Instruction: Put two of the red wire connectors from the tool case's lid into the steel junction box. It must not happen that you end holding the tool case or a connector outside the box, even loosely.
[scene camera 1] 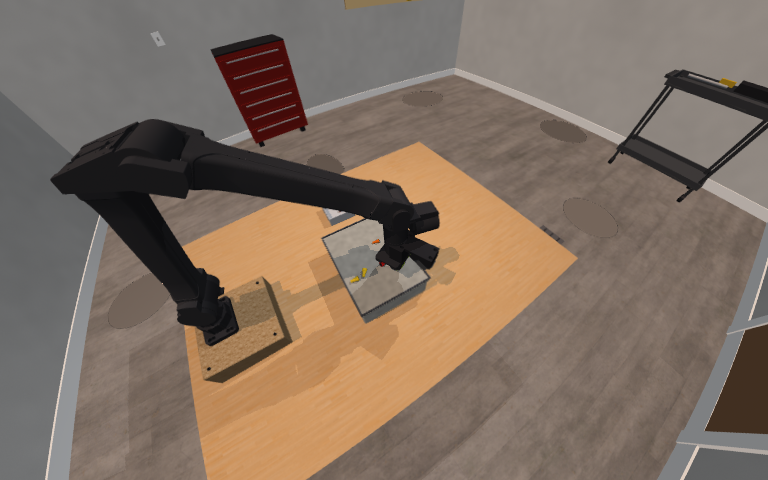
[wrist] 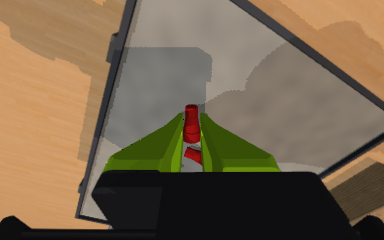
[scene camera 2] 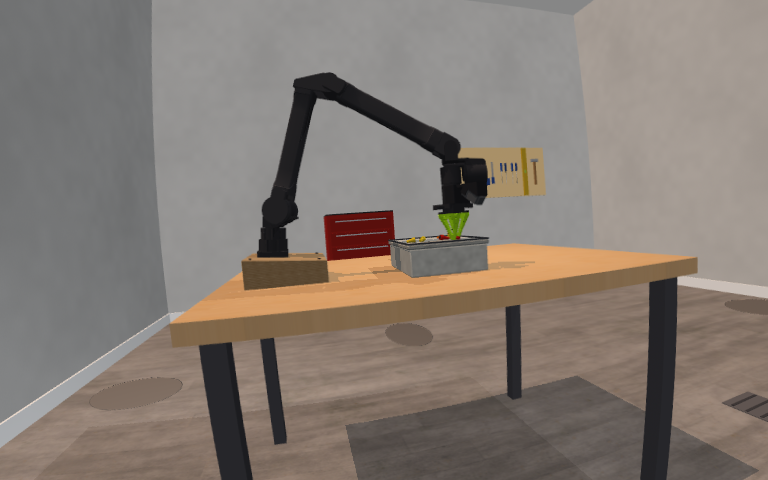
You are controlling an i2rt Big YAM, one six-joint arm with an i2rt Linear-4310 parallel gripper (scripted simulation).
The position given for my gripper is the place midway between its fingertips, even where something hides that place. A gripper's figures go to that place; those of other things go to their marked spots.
Labels:
My gripper (wrist: 191,119): 0.13 m from the lens. A grey tool case (wrist: 253,77) is 0.12 m from the lens.

